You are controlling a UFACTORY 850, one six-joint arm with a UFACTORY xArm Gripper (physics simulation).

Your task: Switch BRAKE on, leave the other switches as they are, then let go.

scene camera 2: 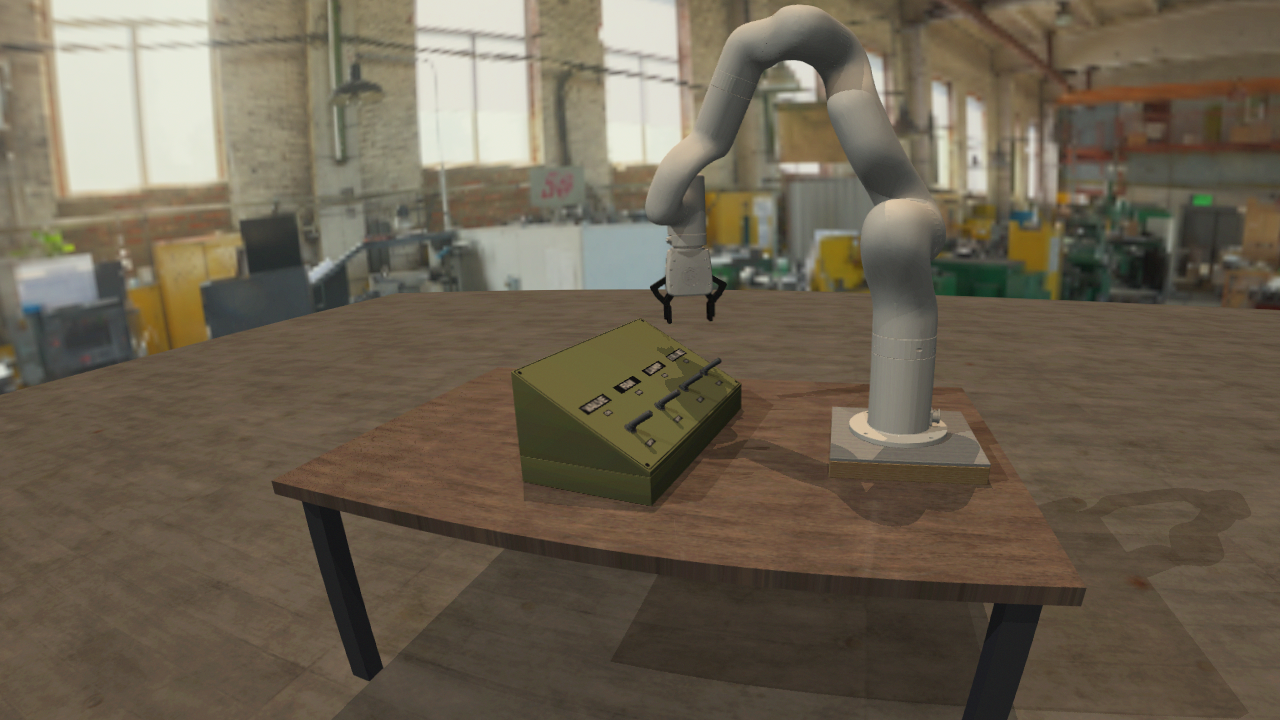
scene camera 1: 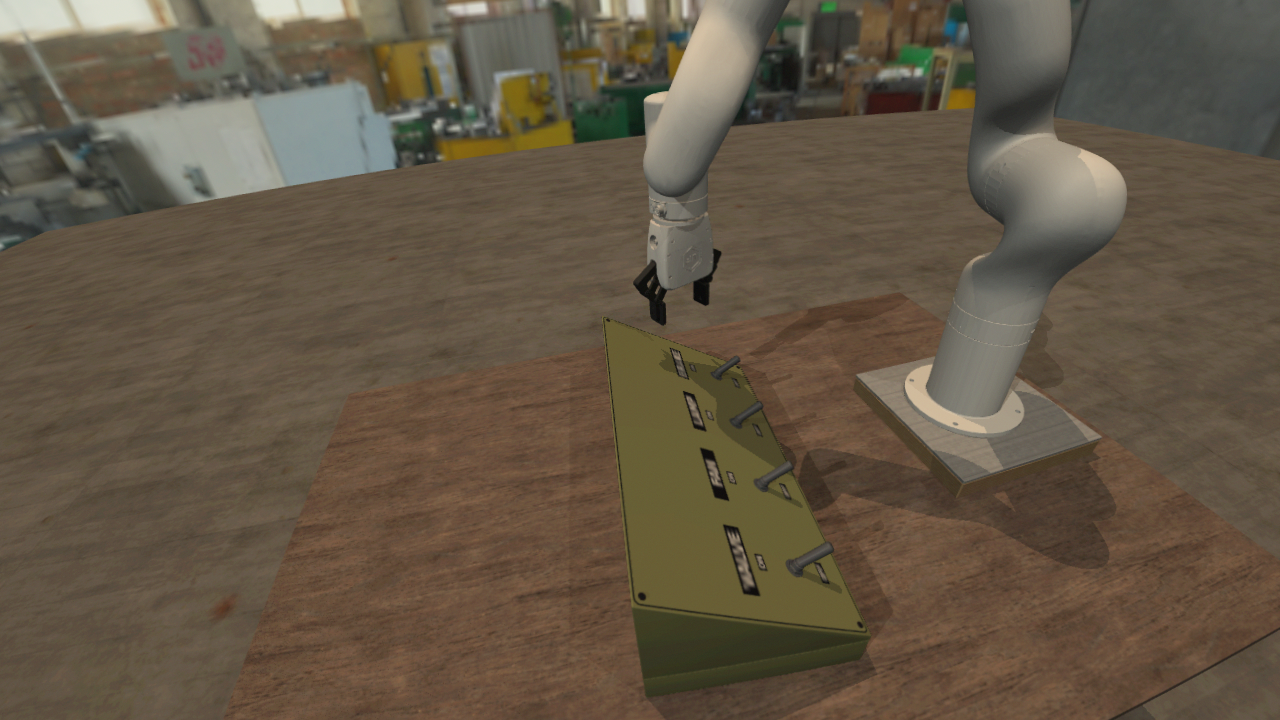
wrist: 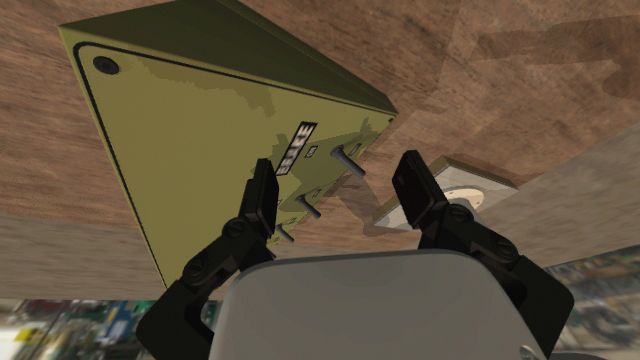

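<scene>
The green sloped panel (scene camera 1: 648, 501) (scene camera 2: 572, 367) (wrist: 190, 140) carries a row of grey toggle levers. The BRAKE lever (scene camera 1: 725, 368) (scene camera 2: 711, 366) (wrist: 349, 162) is at the far end in both scene views, beside its BRAKE label (scene camera 1: 679, 363) (wrist: 297, 148). It leans away from its ON mark, toward the panel's lower edge. The LAMP lever (scene camera 1: 746, 415) (wrist: 308, 207), FAN lever (scene camera 1: 774, 476) (scene camera 2: 667, 400) and VALVE lever (scene camera 1: 810, 559) (scene camera 2: 638, 421) lean the same way. My gripper (scene camera 1: 680, 309) (scene camera 2: 689, 317) (wrist: 336, 169) is open and empty, above the panel's BRAKE end and apart from the levers.
The panel stands on a brown wooden table (scene camera 1: 429, 501) (scene camera 2: 402, 456). The arm's base plate (scene camera 1: 1060, 438) (scene camera 2: 962, 438) (wrist: 500, 183) is on the table, beyond the panel's lower, lever-side edge. The arm's shadow falls over part of the panel.
</scene>
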